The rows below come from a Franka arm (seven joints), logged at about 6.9 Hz.
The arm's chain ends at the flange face. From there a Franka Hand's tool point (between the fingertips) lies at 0.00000 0.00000 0.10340 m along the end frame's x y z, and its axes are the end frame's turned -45 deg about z.
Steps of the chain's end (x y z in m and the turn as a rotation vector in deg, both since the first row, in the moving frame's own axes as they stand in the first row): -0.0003 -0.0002 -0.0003 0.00 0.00 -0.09; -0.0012 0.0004 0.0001 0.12 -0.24 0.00; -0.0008 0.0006 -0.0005 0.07 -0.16 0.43; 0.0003 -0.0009 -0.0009 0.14 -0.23 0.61; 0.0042 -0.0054 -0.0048 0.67 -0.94 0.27; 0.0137 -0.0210 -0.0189 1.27 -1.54 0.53; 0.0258 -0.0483 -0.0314 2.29 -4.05 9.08
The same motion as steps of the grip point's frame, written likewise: -0.0001 -0.0004 -0.0003 0.00 0.00 -0.09; -0.0013 -0.0010 0.0001 0.25 -0.08 0.00; -0.0011 -0.0004 -0.0005 0.16 -0.06 0.43; 0.0007 -0.0009 -0.0009 0.26 -0.06 0.61; 0.0064 -0.0029 -0.0048 1.14 -0.19 0.27; 0.0242 -0.0087 -0.0190 1.99 -0.19 0.53; 0.0508 -0.0241 -0.0317 4.48 -1.24 9.08
